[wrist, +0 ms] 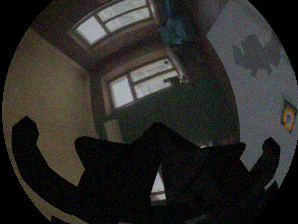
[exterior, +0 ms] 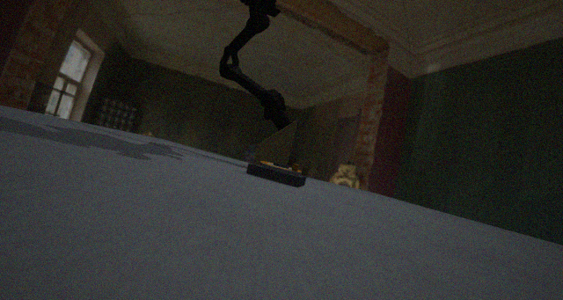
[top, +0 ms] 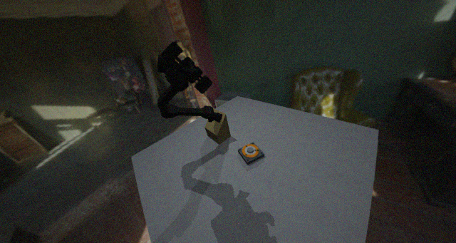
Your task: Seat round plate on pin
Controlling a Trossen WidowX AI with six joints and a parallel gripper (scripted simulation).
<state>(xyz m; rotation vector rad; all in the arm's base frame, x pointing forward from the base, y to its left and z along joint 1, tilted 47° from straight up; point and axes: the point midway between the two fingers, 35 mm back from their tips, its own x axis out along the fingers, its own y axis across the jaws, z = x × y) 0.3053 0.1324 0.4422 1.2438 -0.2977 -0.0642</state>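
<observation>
The round orange plate lies 10 mm behind my gripper tip, 240 mm to the left of it and 550 mm below it. The rest, counted from my gripper tip: dark square base (30 mm behind, 230 mm to the left, 560 mm below).
</observation>
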